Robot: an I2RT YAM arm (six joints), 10 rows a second.
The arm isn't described. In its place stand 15 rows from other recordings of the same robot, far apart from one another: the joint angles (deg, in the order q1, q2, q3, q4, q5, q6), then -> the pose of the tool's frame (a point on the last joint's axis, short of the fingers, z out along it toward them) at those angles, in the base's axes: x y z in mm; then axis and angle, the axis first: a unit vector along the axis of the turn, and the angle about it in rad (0 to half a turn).
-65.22 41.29 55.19 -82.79 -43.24 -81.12 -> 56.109 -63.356 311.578 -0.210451 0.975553 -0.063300 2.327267
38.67 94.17 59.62 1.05 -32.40 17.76 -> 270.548 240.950 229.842 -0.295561 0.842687 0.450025 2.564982
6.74 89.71 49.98 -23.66 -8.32 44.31 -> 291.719 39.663 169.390 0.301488 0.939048 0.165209 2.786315
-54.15 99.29 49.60 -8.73 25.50 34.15 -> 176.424 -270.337 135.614 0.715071 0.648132 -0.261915 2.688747
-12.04 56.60 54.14 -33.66 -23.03 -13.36 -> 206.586 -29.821 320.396 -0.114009 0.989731 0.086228 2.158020
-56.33 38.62 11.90 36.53 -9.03 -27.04 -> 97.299 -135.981 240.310 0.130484 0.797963 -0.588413 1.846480
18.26 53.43 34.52 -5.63 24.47 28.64 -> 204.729 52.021 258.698 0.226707 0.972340 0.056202 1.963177
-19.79 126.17 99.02 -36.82 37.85 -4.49 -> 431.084 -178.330 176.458 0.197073 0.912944 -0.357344 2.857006
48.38 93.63 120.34 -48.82 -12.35 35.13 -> 213.077 251.290 499.748 -0.165584 0.868822 0.466616 2.416359
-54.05 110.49 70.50 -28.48 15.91 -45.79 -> 214.251 -312.056 148.635 0.095865 0.968670 -0.229104 3.111444
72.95 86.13 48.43 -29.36 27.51 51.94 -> 96.022 257.015 177.324 -0.133025 0.988884 0.066421 2.540710
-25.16 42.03 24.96 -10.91 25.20 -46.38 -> 146.990 -85.789 225.864 -0.045626 0.883133 -0.466898 2.535030
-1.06 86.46 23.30 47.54 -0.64 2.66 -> 273.363 -4.660 155.972 0.028218 0.999471 0.016176 1.843744
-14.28 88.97 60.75 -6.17 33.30 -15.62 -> 329.639 -104.069 255.874 0.132982 0.912409 -0.387073 2.391325
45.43 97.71 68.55 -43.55 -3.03 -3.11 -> 231.062 237.238 203.535 -0.413394 0.907093 0.079296 2.879457
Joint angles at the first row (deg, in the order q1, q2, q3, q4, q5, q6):
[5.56 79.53 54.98 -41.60 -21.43 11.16]
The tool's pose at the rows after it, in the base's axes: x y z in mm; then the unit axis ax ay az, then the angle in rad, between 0 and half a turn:
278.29 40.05 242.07 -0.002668 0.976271 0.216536 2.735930
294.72 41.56 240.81 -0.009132 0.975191 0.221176 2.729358
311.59 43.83 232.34 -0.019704 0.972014 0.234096 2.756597
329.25 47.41 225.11 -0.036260 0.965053 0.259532 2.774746
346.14 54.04 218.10 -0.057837 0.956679 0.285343 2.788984
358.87 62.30 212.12 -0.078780 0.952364 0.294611 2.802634
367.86 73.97 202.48 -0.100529 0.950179 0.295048 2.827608
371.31 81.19 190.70 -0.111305 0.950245 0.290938 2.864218
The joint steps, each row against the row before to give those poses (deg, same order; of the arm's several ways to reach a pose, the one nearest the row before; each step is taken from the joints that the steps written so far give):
[-0.04 2.38 4.66 0.83 -0.15 -0.72]
[-0.09 3.61 2.80 1.15 -0.66 -0.61]
[-0.09 4.63 2.68 0.40 -2.01 -1.19]
[0.00 4.59 3.08 0.65 -3.43 -1.37]
[0.53 4.41 3.24 0.61 -3.37 -1.47]
[0.98 3.55 2.91 -0.13 -1.29 -1.48]
[1.60 3.30 2.14 -0.26 -0.15 -1.42]
[1.02 2.42 0.78 -0.59 0.31 -0.99]

